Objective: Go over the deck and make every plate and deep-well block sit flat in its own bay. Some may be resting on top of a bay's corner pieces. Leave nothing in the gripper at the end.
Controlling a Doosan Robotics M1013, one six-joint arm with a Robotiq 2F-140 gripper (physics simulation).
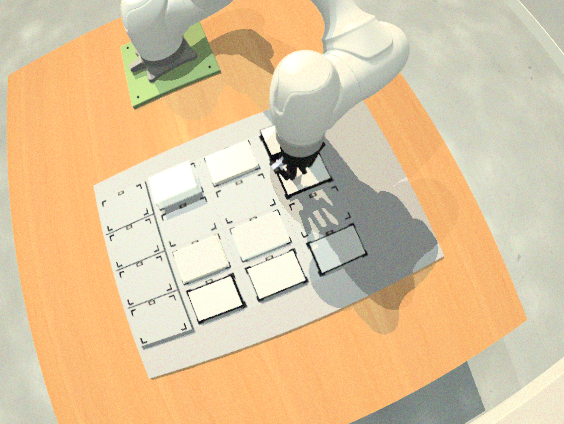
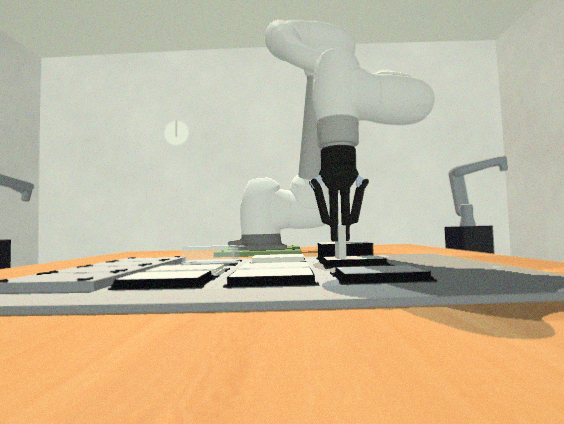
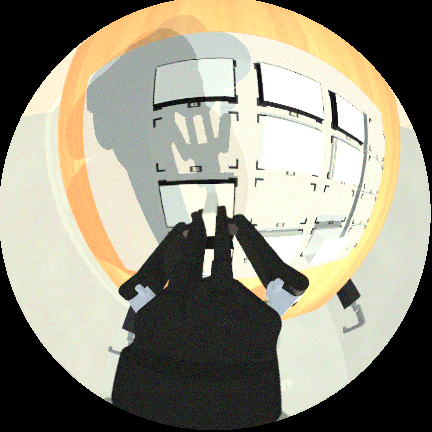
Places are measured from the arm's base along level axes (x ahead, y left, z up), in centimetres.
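Pixels of known places: gripper, fingertip midpoint: [image 1: 295,180] [image 2: 340,258] [image 3: 213,200]; arm's base, link origin: [image 1: 165,54] [image 2: 261,248].
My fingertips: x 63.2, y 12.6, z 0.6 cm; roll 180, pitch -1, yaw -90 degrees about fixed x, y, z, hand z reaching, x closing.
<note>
For each thing: its top centre in the pictures, then the offset to it from my fingertips. Level surfaces: height alone.
- black-edged plate, top centre: [image 3: 196,206] [image 2: 352,257] [image 1: 303,173] dx -0.6, dy +2.9, dz +0.0 cm
- black-sided deep-well block, top centre: [image 3: 199,263] [image 2: 344,242] [image 1: 287,134] dx -11.2, dy +4.5, dz +2.8 cm
- tall white block, top centre: [image 2: 212,245] [image 1: 171,181] [image 3: 331,250] dx -15.8, dy -28.0, dz +3.1 cm
- grey deck, surface height: dz -1.4 cm
My gripper [image 1: 294,176] [image 2: 341,234] [image 3: 213,200] is shut on a thin pale bar [image 2: 341,248] [image 3: 211,196] that sticks down below its fingertips. The bar's lower end is over or on a black-edged plate [image 1: 315,181] [image 2: 355,261] [image 3: 173,202]; contact cannot be told. Behind it, a black-sided deep-well block [image 1: 269,141] [image 2: 362,248] is partly hidden by the arm. A tall white block [image 1: 174,184] [image 3: 325,245] at the back left stands higher than its neighbours, with a dark shadow at its front. Another white block [image 1: 232,161] stands between them.
White plates [image 1: 201,259] [image 1: 260,235] and black-edged plates [image 1: 216,299] [image 1: 276,275] [image 1: 338,249] stand nearer the front of the grey deck [image 1: 250,336]. A raised strip of bays [image 1: 161,321] runs along the left. The arm's green base plate [image 1: 175,86] is behind the deck.
</note>
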